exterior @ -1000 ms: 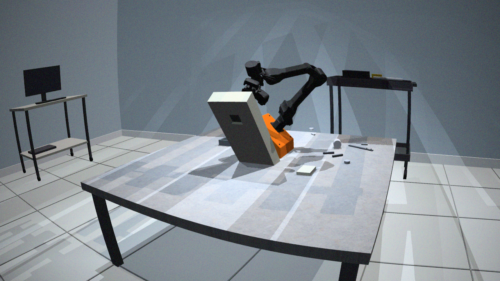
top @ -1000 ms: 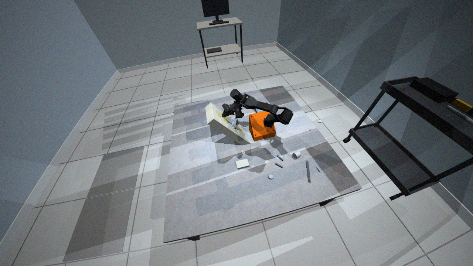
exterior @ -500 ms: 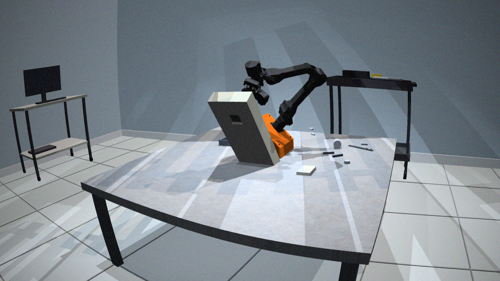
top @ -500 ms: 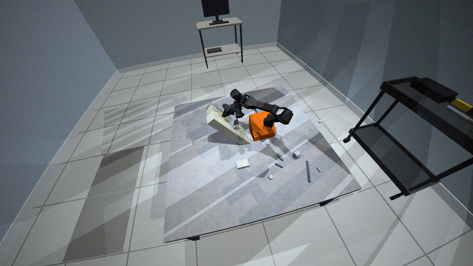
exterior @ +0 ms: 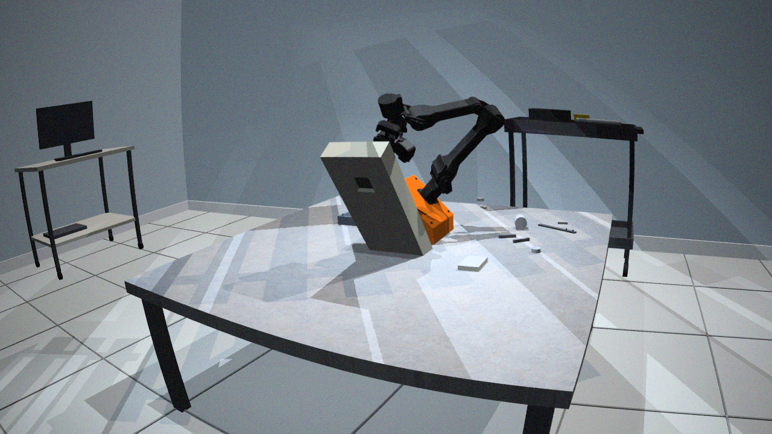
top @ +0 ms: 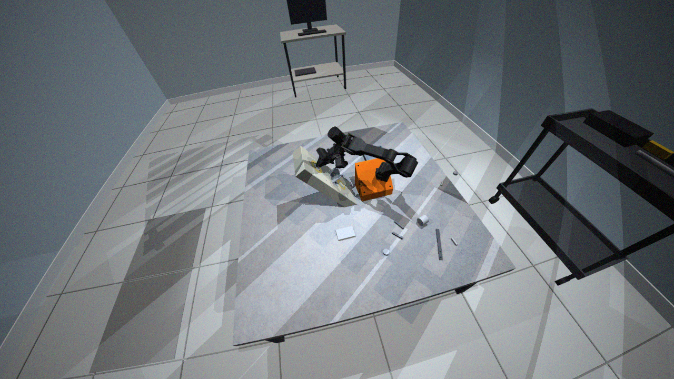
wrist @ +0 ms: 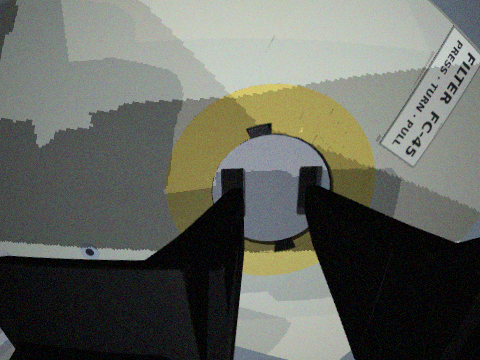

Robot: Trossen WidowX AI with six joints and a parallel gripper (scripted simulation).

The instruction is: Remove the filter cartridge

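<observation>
Now: the grey round filter cartridge 20 mm ahead of my gripper tip and 10 mm below it. From my gripper tip the other things lie so: beige service panel 90 mm below, 30 mm behind; then beige block 260 mm below, 250 mm to the left, 100 mm behind; then low grey tray 380 mm behind, 330 mm to the right, 260 mm below.
</observation>
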